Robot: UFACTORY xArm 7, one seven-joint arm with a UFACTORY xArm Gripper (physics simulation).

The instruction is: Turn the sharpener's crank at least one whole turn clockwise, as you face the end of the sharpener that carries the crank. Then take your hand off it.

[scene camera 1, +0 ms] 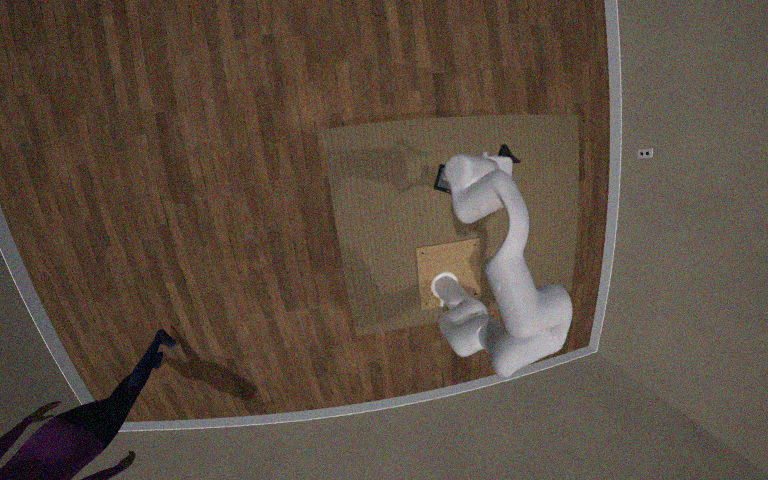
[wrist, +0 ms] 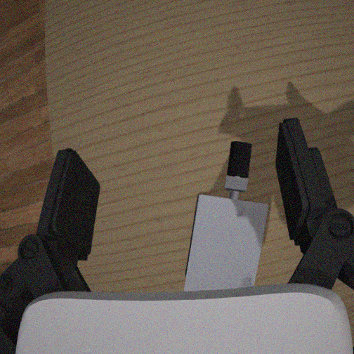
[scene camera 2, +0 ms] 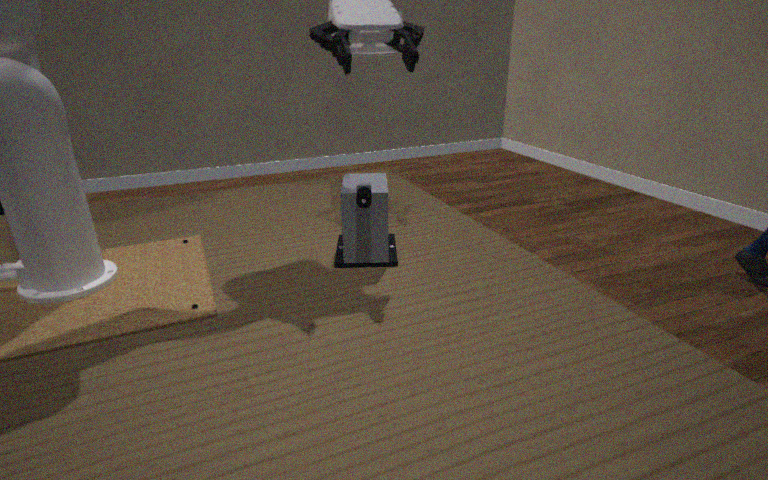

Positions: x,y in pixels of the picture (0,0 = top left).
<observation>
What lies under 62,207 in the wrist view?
The gripper.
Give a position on a black cylindrical knob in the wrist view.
238,162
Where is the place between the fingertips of the gripper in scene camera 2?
381,64
</observation>
